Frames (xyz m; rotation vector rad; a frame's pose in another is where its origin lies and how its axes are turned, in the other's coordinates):
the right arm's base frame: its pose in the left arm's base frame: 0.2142 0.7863 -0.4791 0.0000 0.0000 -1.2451
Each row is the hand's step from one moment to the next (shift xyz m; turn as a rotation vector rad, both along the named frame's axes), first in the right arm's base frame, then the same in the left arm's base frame.
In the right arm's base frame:
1: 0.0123 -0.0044 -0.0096 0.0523 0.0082 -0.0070
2: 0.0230 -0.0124 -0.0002 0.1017 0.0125 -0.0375
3: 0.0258 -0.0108 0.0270 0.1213 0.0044 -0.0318
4: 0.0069 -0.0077 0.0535 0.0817 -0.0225 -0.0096
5: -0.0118 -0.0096 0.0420 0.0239 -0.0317 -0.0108
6: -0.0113 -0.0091 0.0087 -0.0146 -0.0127 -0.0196
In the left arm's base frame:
1: -0.0002 -0.0131 -0.0096 0.0245 -0.0469 -0.0070
2: -0.0044 -0.0258 -0.0002 0.0444 -0.0924 -0.0375
3: -0.0020 -0.0279 0.0270 0.0430 -0.1135 -0.0318
4: -0.0051 -0.0090 0.0535 0.0048 -0.0846 -0.0096
5: -0.0129 0.0081 0.0420 -0.0224 -0.0328 -0.0108
6: -0.0122 0.0078 0.0087 -0.0167 0.0098 -0.0196

